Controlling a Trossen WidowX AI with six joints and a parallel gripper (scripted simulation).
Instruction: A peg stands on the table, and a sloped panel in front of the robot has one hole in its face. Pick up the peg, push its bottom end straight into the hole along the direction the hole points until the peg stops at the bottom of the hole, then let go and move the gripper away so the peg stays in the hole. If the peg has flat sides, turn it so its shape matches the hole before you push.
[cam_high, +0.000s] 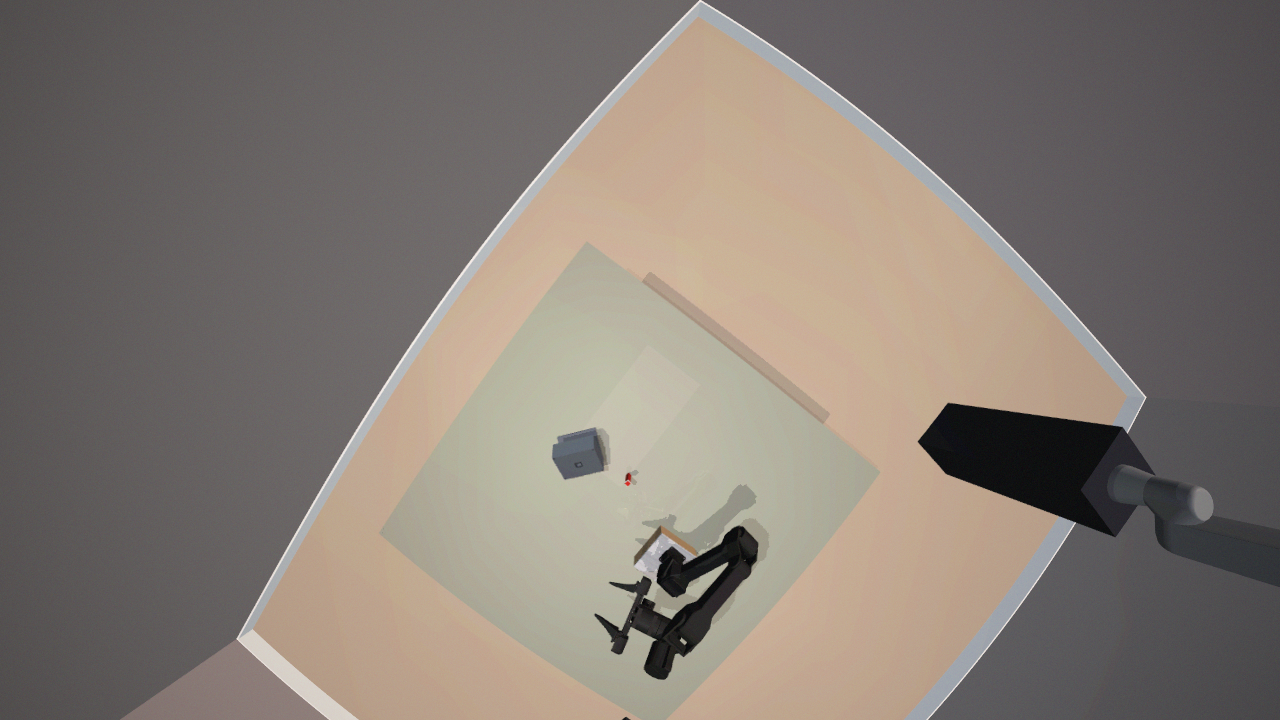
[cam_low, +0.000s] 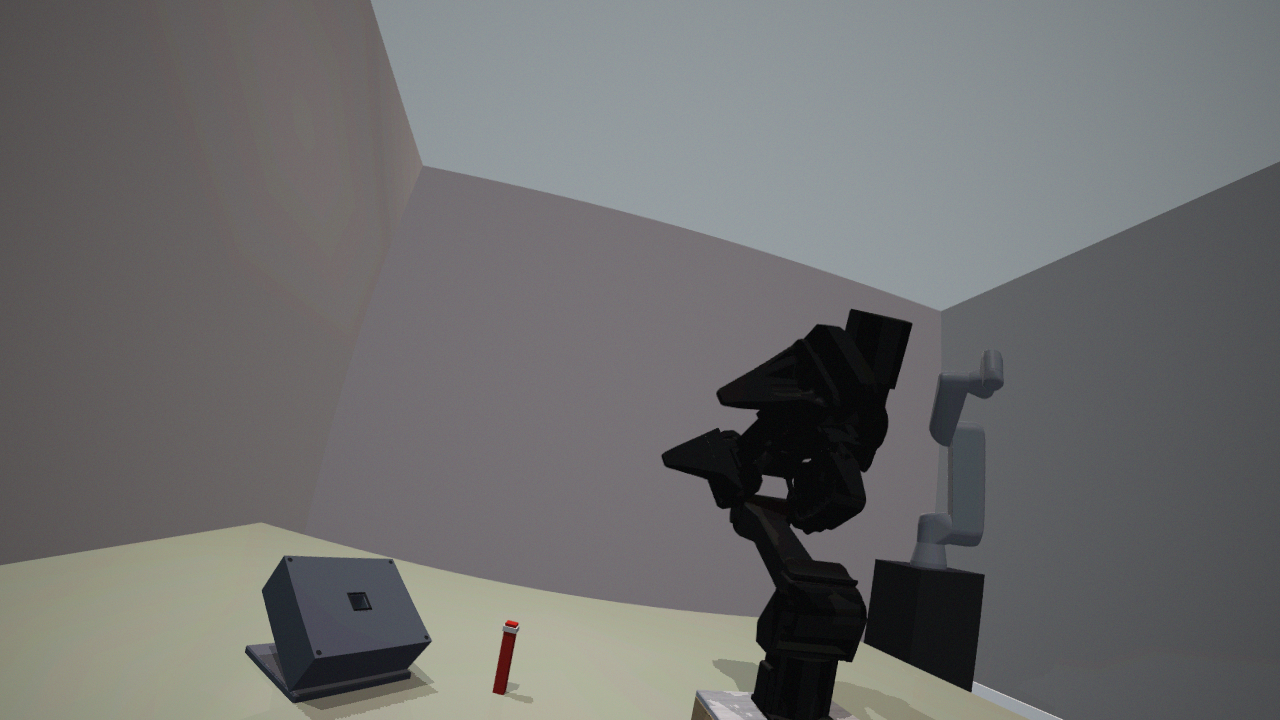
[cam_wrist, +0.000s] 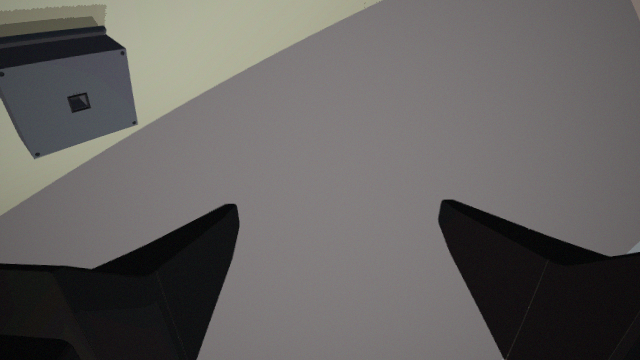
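The square peg is 11 cm ahead of my gripper tip, 21 cm to the right of it and 24 cm below it. The rest, counted from my gripper tip: grey sloped panel 28 cm ahead, 16 cm to the right, 24 cm below.
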